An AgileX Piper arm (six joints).
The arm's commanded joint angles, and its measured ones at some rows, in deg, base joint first. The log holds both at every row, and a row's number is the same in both.
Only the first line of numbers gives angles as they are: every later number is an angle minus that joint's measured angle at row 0.
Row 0, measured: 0.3, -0.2, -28.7, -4.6, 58.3, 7.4
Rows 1 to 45, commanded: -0.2, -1.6, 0.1, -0.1, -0.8, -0.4; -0.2, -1.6, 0.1, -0.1, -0.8, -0.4; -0.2, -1.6, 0.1, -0.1, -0.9, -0.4; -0.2, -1.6, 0.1, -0.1, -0.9, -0.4; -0.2, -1.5, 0.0, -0.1, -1.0, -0.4; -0.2, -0.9, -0.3, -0.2, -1.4, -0.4; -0.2, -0.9, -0.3, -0.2, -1.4, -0.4; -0.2, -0.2, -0.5, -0.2, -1.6, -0.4; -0.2, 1.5, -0.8, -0.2, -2.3, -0.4; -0.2, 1.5, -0.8, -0.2, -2.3, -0.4; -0.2, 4.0, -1.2, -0.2, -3.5, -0.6; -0.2, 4.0, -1.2, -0.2, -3.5, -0.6; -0.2, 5.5, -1.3, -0.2, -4.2, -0.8; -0.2, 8.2, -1.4, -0.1, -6.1, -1.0; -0.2, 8.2, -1.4, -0.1, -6.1, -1.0; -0.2, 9.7, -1.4, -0.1, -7.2, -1.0; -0.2, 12.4, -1.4, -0.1, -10.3, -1.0; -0.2, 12.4, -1.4, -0.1, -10.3, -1.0; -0.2, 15.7, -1.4, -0.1, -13.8, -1.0; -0.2, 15.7, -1.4, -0.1, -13.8, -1.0; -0.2, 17.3, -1.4, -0.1, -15.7, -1.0; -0.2, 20.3, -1.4, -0.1, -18.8, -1.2; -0.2, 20.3, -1.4, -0.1, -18.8, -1.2; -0.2, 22.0, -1.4, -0.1, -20.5, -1.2; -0.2, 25.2, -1.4, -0.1, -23.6, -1.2; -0.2, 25.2, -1.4, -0.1, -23.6, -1.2; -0.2, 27.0, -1.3, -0.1, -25.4, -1.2; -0.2, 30.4, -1.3, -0.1, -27.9, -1.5; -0.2, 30.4, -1.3, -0.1, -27.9, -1.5; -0.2, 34.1, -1.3, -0.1, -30.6, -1.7; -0.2, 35.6, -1.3, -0.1, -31.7, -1.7; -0.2, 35.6, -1.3, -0.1, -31.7, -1.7; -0.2, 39.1, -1.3, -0.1, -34.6, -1.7; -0.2, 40.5, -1.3, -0.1, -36.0, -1.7; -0.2, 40.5, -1.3, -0.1, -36.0, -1.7; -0.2, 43.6, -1.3, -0.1, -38.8, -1.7; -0.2, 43.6, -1.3, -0.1, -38.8, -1.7; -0.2, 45.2, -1.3, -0.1, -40.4, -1.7; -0.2, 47.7, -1.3, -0.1, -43.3, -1.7; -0.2, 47.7, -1.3, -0.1, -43.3, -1.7; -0.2, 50.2, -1.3, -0.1, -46.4, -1.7; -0.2, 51.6, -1.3, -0.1, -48.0, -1.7; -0.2, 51.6, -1.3, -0.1, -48.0, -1.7; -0.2, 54.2, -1.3, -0.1, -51.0, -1.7; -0.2, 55.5, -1.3, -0.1, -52.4, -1.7
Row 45, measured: 0.0, 53.8, -0.8, 0.0, -49.4, -1.0
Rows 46 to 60, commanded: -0.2, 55.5, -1.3, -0.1, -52.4, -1.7; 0.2, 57.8, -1.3, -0.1, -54.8, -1.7; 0.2, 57.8, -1.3, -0.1, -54.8, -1.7; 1.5, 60.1, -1.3, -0.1, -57.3, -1.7; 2.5, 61.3, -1.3, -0.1, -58.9, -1.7; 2.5, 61.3, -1.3, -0.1, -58.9, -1.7; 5.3, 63.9, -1.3, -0.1, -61.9, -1.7; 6.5, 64.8, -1.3, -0.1, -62.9, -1.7; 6.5, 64.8, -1.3, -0.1, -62.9, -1.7; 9.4, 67.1, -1.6, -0.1, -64.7, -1.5; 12.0, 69.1, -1.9, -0.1, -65.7, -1.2; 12.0, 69.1, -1.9, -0.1, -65.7, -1.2; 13.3, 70.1, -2.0, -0.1, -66.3, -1.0; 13.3, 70.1, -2.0, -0.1, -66.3, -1.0; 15.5, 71.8, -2.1, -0.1, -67.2, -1.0
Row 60, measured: 12.9, 69.9, -1.4, 0.0, -65.2, -1.2
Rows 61 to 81, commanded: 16.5, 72.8, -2.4, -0.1, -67.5, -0.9; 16.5, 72.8, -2.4, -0.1, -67.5, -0.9; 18.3, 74.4, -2.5, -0.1, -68.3, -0.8; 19.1, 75.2, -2.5, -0.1, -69.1, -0.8; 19.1, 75.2, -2.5, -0.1, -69.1, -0.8; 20.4, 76.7, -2.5, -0.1, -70.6, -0.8; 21.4, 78.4, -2.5, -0.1, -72.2, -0.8; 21.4, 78.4, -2.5, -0.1, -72.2, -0.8; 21.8, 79.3, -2.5, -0.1, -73.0, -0.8; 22.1, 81.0, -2.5, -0.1, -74.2, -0.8; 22.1, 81.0, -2.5, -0.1, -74.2, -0.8; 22.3, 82.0, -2.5, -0.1, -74.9, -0.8; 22.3, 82.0, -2.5, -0.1, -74.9, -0.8; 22.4, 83.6, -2.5, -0.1, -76.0, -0.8; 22.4, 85.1, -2.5, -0.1, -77.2, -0.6; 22.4, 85.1, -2.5, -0.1, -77.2, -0.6; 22.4, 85.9, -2.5, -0.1, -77.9, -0.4; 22.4, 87.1, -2.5, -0.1, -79.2, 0.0; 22.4, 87.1, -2.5, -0.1, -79.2, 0.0; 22.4, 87.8, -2.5, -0.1, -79.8, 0.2; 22.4, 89.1, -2.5, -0.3, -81.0, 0.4
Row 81, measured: 22.1, 87.7, -2.0, 0.0, -78.5, -0.2
